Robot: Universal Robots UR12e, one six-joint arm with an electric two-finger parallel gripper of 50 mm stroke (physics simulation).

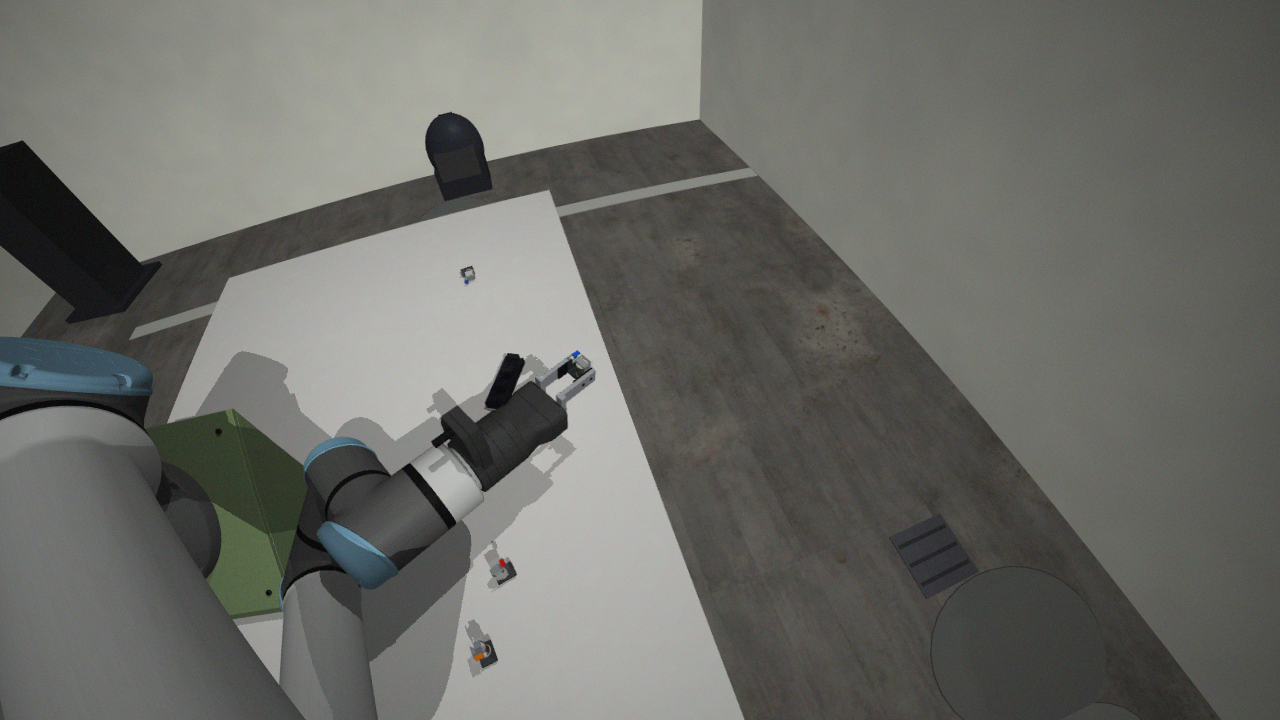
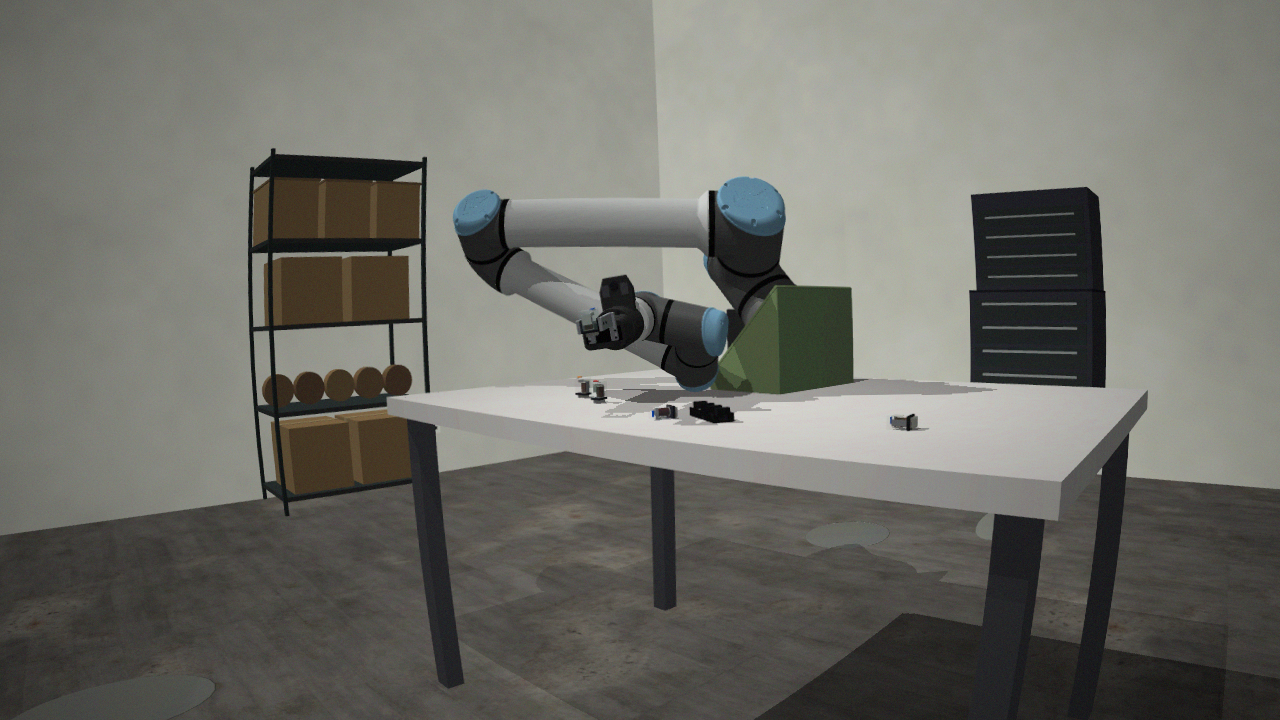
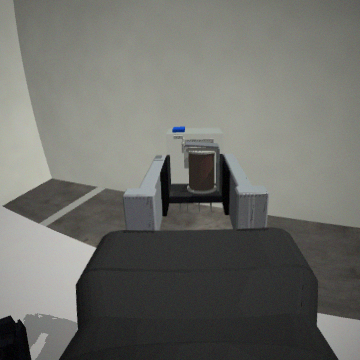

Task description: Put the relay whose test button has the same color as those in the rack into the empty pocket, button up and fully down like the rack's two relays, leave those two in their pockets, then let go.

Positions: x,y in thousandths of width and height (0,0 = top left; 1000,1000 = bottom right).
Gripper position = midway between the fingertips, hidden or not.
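Observation:
The gripper (image 1: 457,509), a black rack (image 1: 393,541). The gripper (image 2: 461,453), the black rack (image 2: 555,573). The gripper (image 3: 540,479).

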